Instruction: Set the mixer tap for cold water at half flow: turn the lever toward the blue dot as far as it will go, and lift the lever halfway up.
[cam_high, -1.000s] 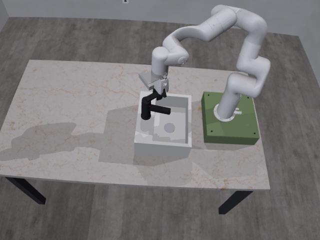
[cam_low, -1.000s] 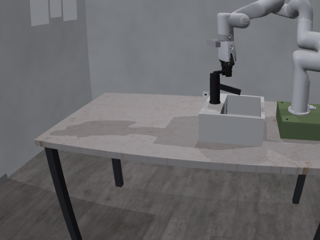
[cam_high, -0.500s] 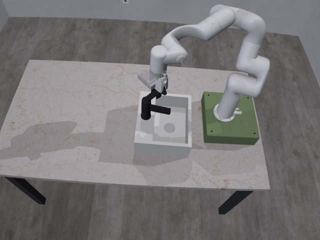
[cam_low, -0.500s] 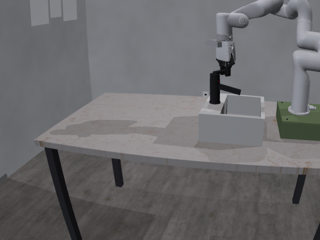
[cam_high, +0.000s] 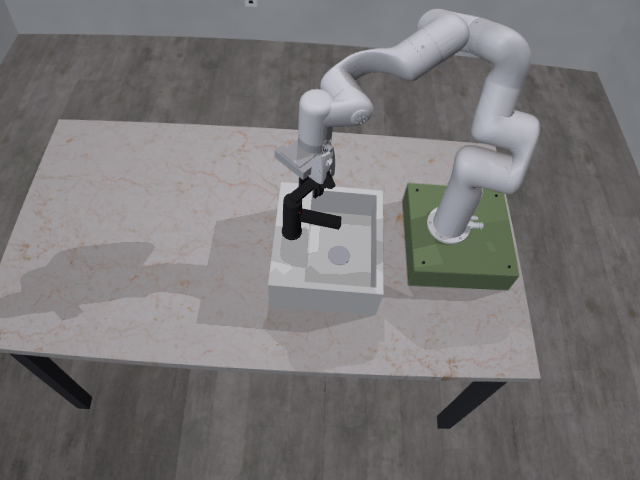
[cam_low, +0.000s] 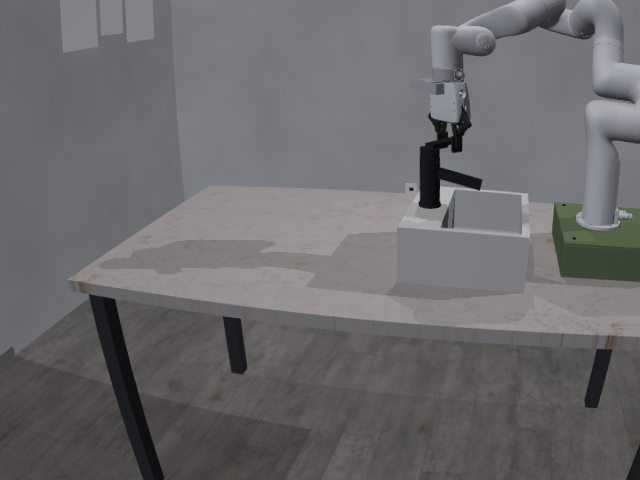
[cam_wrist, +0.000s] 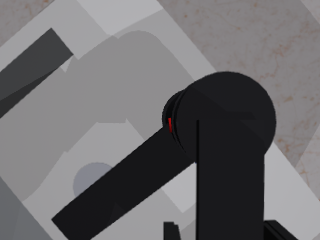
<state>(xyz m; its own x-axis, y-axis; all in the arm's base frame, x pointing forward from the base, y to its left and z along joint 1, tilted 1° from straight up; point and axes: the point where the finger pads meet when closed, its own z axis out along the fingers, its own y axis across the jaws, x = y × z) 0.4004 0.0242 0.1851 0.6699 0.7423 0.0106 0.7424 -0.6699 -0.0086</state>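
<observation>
The lever lies 1 cm ahead of my hand and 2 cm to the left of it. From my hand the other things lie so: white sink 7 cm behind, 5 cm to the left, 23 cm below.
</observation>
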